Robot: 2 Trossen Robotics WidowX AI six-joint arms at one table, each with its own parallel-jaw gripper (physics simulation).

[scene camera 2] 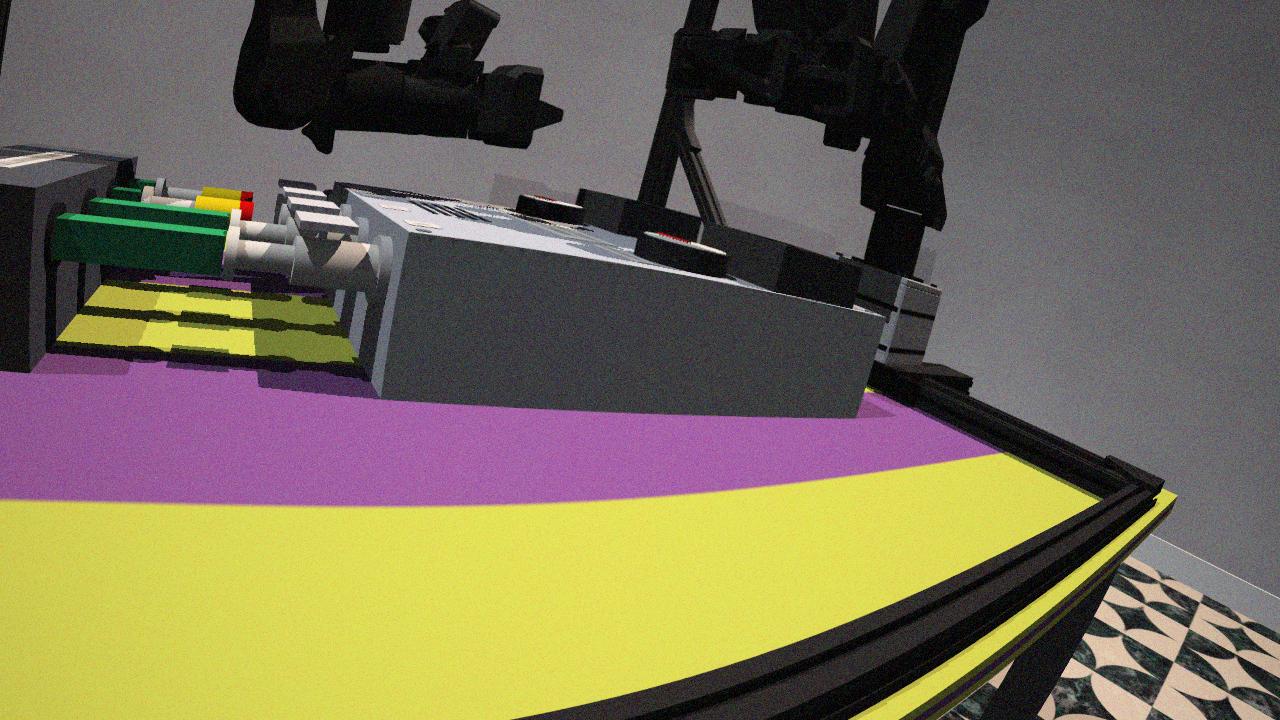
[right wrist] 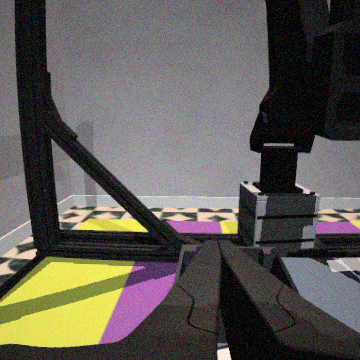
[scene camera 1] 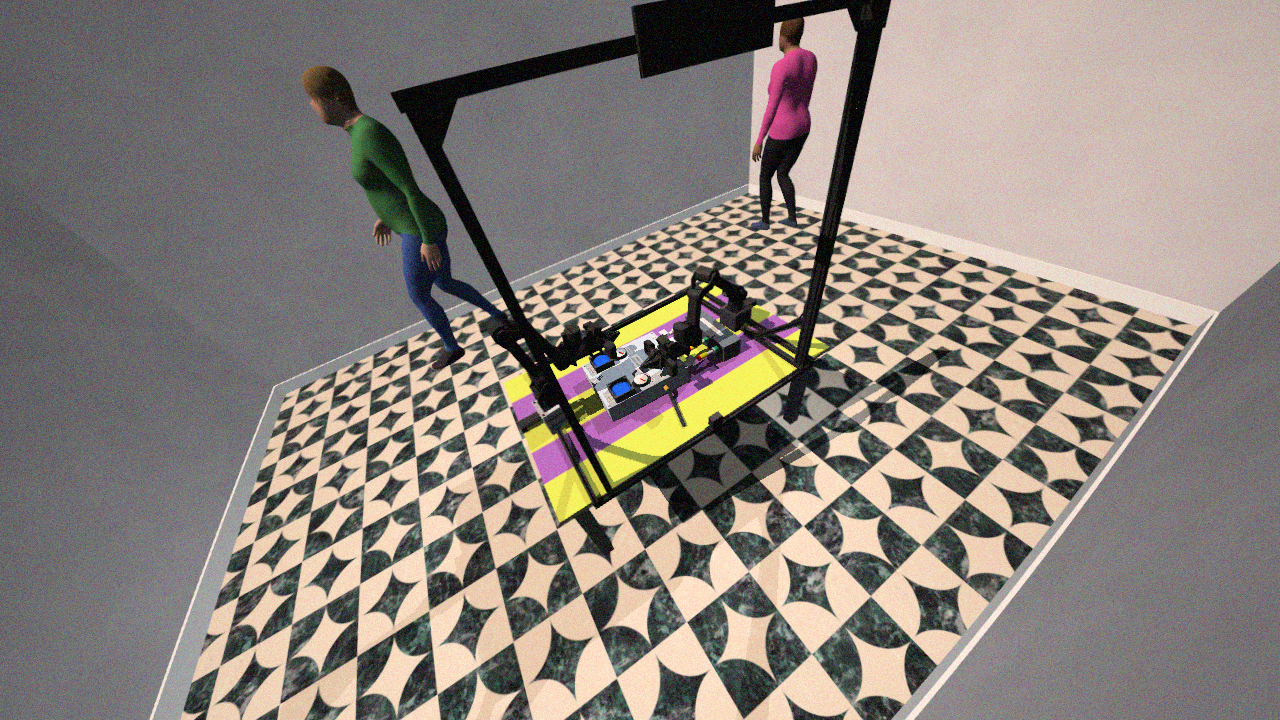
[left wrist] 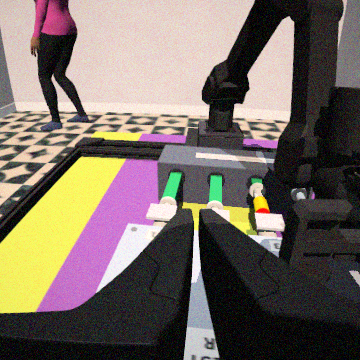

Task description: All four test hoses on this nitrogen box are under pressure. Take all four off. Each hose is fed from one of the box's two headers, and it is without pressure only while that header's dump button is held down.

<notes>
My left gripper (scene camera 2: 684, 43) is shut, holding nothing. My right gripper (scene camera 2: 561, 115) is shut, with nothing in its grasp. Further things: a grey nitrogen box (scene camera 1: 625, 367).
My left gripper shows as well in scene camera 1 (scene camera 1: 619, 332) and in the left wrist view (left wrist: 194, 219). My right gripper shows as well in the right wrist view (right wrist: 215, 250) and in scene camera 1 (scene camera 1: 640, 367). The grey nitrogen box is seen too in the right wrist view (right wrist: 321, 280) and in the left wrist view (left wrist: 199, 331).
</notes>
